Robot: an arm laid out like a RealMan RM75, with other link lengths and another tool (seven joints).
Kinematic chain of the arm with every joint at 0, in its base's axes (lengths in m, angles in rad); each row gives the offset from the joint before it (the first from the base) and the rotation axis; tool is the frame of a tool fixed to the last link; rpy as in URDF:
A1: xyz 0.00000 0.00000 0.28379 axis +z
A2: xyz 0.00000 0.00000 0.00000 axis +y
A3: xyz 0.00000 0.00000 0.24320 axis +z
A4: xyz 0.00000 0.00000 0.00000 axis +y
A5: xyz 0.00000 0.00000 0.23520 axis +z
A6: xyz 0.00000 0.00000 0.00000 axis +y
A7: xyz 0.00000 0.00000 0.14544 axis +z
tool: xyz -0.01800 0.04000 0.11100 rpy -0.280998 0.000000 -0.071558
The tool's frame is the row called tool.
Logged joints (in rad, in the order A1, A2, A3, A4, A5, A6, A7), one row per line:
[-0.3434, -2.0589, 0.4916, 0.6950, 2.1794, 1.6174, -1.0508]
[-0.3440, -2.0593, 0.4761, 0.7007, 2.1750, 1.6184, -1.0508]
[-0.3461, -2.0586, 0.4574, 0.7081, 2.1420, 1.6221, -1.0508]
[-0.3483, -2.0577, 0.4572, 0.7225, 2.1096, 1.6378, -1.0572]
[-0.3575, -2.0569, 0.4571, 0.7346, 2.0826, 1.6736, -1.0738]
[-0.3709, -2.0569, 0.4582, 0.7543, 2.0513, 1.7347, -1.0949]
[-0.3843, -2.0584, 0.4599, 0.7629, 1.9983, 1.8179, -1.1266]
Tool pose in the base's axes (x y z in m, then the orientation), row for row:
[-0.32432, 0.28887, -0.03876, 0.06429, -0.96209, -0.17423, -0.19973]
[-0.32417, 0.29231, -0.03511, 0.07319, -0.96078, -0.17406, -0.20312]
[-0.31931, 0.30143, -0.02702, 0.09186, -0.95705, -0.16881, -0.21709]
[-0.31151, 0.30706, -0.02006, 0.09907, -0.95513, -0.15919, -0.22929]
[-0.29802, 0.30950, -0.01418, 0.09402, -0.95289, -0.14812, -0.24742]
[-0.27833, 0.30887, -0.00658, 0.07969, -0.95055, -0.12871, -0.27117]
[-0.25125, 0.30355, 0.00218, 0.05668, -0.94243, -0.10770, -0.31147]
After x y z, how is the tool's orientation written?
As a quaternion, w x y z.
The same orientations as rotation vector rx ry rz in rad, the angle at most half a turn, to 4 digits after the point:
[-2.9047, -0.5260, -0.6030]
[-2.8853, -0.5227, -0.6100]
[-2.8426, -0.5014, -0.6448]
[-2.8250, -0.4708, -0.6782]
[-2.8267, -0.4394, -0.7340]
[-2.8436, -0.3850, -0.8112]
[-2.8584, -0.3267, -0.9447]

